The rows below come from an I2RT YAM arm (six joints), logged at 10 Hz.
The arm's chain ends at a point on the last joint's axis. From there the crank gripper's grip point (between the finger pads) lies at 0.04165 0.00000 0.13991 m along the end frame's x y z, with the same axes.
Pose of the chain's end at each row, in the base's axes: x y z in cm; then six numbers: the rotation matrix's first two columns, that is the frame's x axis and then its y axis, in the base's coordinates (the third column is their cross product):
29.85 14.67 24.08 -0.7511 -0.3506 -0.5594 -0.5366 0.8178 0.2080
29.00 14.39 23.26 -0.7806 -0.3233 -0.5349 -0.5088 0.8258 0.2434
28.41 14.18 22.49 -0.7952 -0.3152 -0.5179 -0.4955 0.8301 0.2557
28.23 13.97 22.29 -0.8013 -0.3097 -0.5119 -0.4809 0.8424 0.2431
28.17 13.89 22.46 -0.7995 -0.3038 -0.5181 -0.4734 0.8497 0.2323
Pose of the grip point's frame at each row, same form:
32.10 19.60 10.52 -0.7511 -0.3506 -0.5594 -0.5366 0.8178 0.2080
30.83 19.51 9.71 -0.7806 -0.3233 -0.5349 -0.5088 0.8258 0.2434
29.99 19.30 8.91 -0.7952 -0.3152 -0.5179 -0.4955 0.8301 0.2557
29.87 18.85 8.63 -0.8013 -0.3097 -0.5119 -0.4809 0.8424 0.2431
30.01 18.65 8.79 -0.7995 -0.3038 -0.5181 -0.4734 0.8497 0.2323

